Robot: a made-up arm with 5 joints.
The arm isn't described. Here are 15 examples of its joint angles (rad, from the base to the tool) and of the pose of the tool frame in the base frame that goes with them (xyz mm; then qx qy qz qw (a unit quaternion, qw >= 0)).
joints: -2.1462 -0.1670 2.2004 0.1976 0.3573
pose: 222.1 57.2 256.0 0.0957 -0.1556 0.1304 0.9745
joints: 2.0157 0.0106 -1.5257 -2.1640 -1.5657
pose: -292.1 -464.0 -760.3 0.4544 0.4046 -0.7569 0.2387
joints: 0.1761 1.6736 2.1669 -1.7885 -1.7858
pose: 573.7 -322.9 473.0 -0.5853 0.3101 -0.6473 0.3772
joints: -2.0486 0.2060 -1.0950 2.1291 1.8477
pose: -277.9 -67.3 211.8 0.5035 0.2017 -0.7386 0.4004
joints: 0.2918 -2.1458 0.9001 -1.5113 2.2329
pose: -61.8 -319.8 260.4 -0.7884 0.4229 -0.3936 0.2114
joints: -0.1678 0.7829 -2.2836 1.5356 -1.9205
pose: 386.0 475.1 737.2 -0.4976 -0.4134 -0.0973 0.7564
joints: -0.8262 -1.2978 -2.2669 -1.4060 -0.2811
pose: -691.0 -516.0 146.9 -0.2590 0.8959 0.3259 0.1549
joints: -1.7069 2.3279 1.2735 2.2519 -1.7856
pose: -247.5 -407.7 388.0 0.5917 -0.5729 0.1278 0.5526
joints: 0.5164 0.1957 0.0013 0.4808 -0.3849
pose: 714.4 347.9 -376.7 0.0219 0.4115 0.3311 0.8489
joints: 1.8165 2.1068 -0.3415 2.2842 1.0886
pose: 239.7 -227.2 28.4 -0.7920 0.3633 -0.1092 0.4784
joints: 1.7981 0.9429 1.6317 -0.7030 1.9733
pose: -45.6 123.1 -263.8 0.2433 0.4339 0.4823 0.7210
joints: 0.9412 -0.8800 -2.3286 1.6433 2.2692
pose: 278.2 -293.3 26.6 0.1773 -0.4462 0.8694 0.1168
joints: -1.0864 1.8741 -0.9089 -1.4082 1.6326
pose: -226.5 184.8 573.9 0.4776 -0.8483 0.0816 0.2135
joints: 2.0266 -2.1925 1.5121 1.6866 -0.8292
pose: -43.2 -204.1 -587.7 0.4260 0.6620 -0.5111 0.3451
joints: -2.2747 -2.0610 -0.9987 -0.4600 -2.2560
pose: 99.8 -722.0 -144.0 0.8623 -0.3359 0.2710 0.2649
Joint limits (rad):
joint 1: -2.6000..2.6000
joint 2: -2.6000..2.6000
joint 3: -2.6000..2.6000
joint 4: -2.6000..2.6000
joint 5: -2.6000..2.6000
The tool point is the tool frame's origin. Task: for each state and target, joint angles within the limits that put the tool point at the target. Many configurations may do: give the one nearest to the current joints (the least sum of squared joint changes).
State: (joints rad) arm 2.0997 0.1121 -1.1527 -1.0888 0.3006
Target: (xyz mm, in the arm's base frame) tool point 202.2 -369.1 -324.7
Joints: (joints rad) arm 2.2535 0.0657 -1.6702 -1.1406 1.3928
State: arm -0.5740 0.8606 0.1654 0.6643 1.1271
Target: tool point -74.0 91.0 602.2
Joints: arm -1.0106 0.3901 -0.0682 0.8427 1.8629
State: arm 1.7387 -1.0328 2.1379 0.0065 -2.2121
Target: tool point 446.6 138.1 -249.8
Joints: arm 2.0638 -1.2493 2.5954 0.1888 -2.0797
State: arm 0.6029 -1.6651 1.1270 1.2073 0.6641
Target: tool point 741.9 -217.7 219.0
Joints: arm 0.4272 -1.4932 1.5865 1.8898 0.2513
